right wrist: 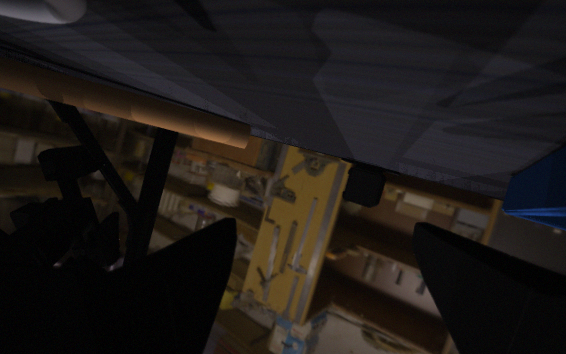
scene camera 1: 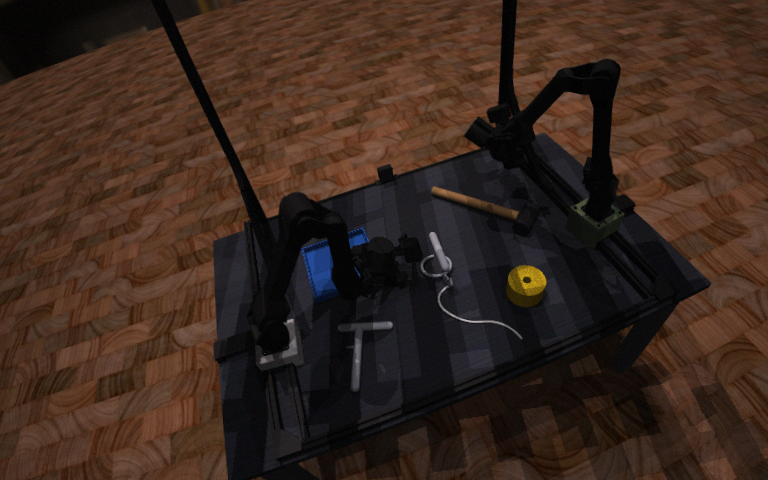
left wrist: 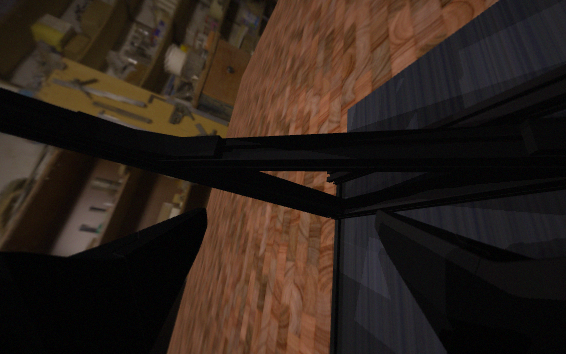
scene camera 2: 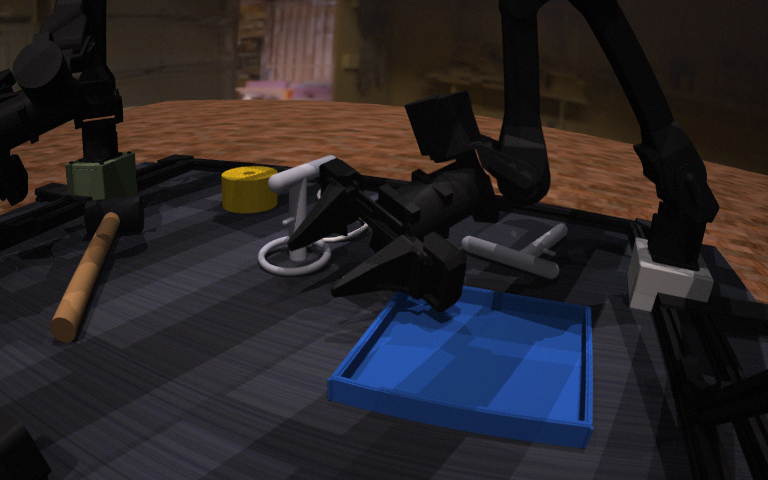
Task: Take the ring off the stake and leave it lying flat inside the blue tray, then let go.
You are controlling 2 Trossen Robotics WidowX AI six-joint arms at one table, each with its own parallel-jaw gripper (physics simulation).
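Frame: origin at the left arm's base, x back, y right, z up, level; millimetres.
Seen in the pictures: left gripper, fingertip midpoint: (right wrist: 108,188) (left wrist: 292,217); right gripper, fingertip midpoint: (right wrist: 324,231) (scene camera 1: 394,236) (scene camera 2: 309,268); left arm's base, origin of the base link: (scene camera 1: 597,210) (scene camera 2: 100,158); right arm's base, origin of the base link: (scene camera 1: 275,340) (scene camera 2: 673,257).
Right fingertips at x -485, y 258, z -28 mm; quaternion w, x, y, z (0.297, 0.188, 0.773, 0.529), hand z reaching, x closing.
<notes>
Pixels of each thing's top centre, then the offset from my right fingertips to it. "pt": a spot on its surface instead.
- white ring, surface spot: (scene camera 2: 269,264) pt dx +73, dy -86, dz -42 mm
- white stake, middle of its top: (scene camera 2: 305,164) (scene camera 1: 438,248) dx +52, dy -148, dz +57 mm
- blue tray, middle of its top: (scene camera 2: 486,339) (scene camera 1: 340,260) dx -158, dy +34, dz -29 mm
- hammer with a wooden handle, middle of its top: (scene camera 2: 91,232) (right wrist: 85,125) (scene camera 1: 481,197) dx +286, dy -12, dz -1 mm
- yellow spool, middle of its top: (scene camera 2: 249,173) (scene camera 1: 527,280) dx +197, dy -311, dz -1 mm
- white cord, surface spot: (scene camera 1: 473,321) pt dx +40, dy -312, dz -46 mm
- white T-piece, middle of its top: (scene camera 2: 534,233) (scene camera 1: 362,353) dx -226, dy -252, dz -32 mm
A white ring (scene camera 1: 426,272) (scene camera 2: 269,263) lies on the table around the foot of the white stake (scene camera 1: 439,252) (scene camera 2: 297,214), which has a cross bar on top. The blue tray (scene camera 1: 316,267) (scene camera 2: 454,419) stands empty, left of the stake in scene camera 1. My right gripper (scene camera 1: 413,264) (scene camera 2: 313,268) (right wrist: 324,231) is open and holds nothing. It hangs low between tray and stake, with its far finger close beside the stake above the ring. My left gripper (scene camera 1: 484,126) (left wrist: 292,217) is open and empty at the far table edge.
A hammer with a wooden handle (scene camera 1: 474,203) (right wrist: 187,124) lies at the back. A yellow spool (scene camera 1: 526,285) (scene camera 2: 249,188) stands right of the stake. A white cord (scene camera 1: 473,318) trails from the stake. A white T-piece (scene camera 1: 358,343) (scene camera 2: 511,254) lies near the tray.
</notes>
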